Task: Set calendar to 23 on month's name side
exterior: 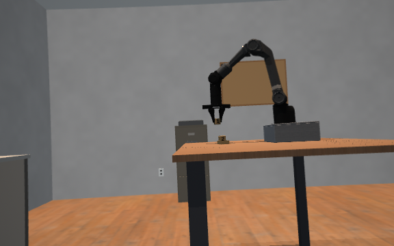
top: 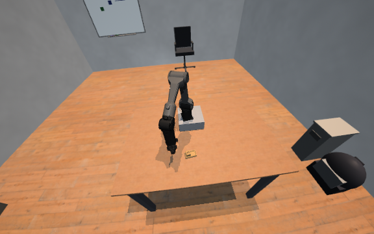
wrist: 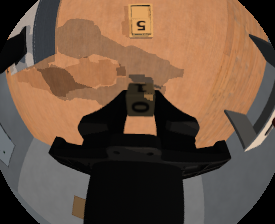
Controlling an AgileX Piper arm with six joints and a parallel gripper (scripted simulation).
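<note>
My gripper is now 110 mm to the right of the tan calendar tray and 110 mm above it. From my hand the other things lie so: tan calendar cube: right at my hand.
</note>
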